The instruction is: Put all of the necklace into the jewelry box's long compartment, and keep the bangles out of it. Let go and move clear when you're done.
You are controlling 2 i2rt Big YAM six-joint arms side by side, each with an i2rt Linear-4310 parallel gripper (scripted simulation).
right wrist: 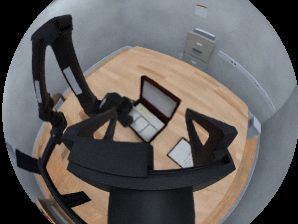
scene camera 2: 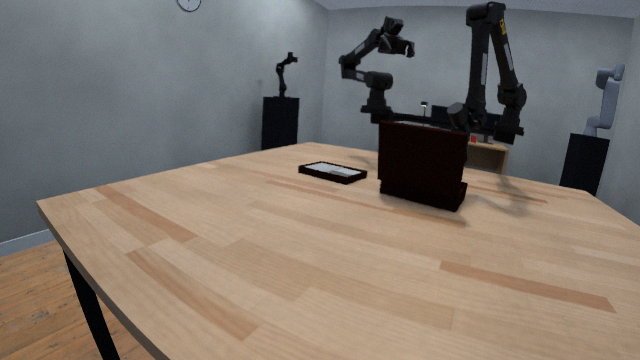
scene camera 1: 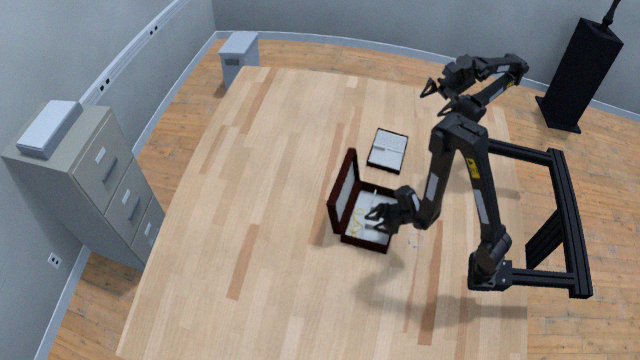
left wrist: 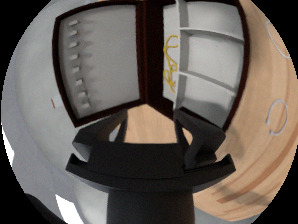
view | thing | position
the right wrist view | my right gripper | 151, 111
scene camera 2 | shallow dark-rimmed tray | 324, 170
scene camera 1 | my left gripper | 369, 222
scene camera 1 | shallow dark-rimmed tray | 394, 144
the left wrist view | my left gripper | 150, 112
